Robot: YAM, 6 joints.
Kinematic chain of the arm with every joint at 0, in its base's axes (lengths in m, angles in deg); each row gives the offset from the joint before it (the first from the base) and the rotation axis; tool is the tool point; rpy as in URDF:
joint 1: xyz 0 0 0.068 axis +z
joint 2: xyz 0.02 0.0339 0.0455 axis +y
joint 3: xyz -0.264 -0.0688 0 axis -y
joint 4: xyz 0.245 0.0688 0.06 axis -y
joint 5: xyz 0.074 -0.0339 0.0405 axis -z
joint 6: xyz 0.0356 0 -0.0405 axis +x
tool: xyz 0 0 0 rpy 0 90 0
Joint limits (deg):
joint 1: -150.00..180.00
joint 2: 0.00..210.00
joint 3: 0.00..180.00
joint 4: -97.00..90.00
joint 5: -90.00..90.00
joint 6: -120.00..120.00
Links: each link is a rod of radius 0.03 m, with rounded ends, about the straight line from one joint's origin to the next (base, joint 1, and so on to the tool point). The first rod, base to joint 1, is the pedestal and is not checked.
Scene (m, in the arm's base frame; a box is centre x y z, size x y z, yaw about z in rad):
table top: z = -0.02
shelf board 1: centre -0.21 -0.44 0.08 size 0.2 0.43 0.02 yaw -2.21
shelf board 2: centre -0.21 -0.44 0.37 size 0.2 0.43 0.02 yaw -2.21
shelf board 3: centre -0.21 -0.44 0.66 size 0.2 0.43 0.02 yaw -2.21
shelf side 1: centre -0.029 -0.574 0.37 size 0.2 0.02 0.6 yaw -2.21
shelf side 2: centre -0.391 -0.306 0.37 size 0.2 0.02 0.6 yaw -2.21
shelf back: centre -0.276 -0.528 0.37 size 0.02 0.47 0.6 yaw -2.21
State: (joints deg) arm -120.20 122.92 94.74 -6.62 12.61 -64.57
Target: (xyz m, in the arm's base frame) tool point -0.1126 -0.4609 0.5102
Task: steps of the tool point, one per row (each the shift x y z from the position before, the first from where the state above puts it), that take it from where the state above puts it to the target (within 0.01 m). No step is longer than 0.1 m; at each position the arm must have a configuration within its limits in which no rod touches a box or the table.
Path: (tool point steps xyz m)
1: 0.0507 0.0568 0.0138
2: 0.0499 0.0673 0.0002
3: 0.0460 0.0732 -0.0140
4: 0.0103 -0.0515 0.0667
5: 0.0232 -0.0356 0.0751
6: 0.0315 -0.0155 0.0794
7: 0.0342 0.0069 0.0788
8: -0.0275 -0.0520 0.0117
9: -0.0343 -0.0466 -0.0002
10: -0.0399 -0.0382 -0.0116

